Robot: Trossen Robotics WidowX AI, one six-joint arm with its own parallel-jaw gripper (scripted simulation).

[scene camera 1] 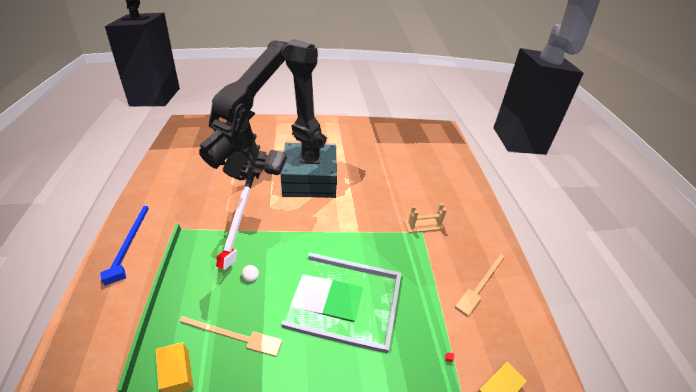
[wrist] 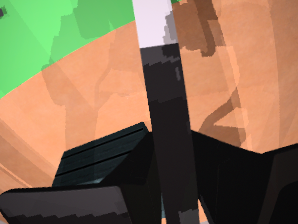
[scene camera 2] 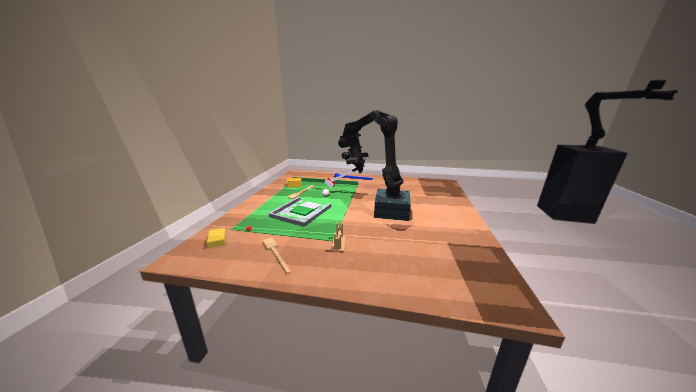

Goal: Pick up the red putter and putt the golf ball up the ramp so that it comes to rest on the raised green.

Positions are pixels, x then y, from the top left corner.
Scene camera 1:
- my gripper: 255, 177
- blue putter: 116, 272
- green mat: 193, 287
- wooden rack: 415, 224
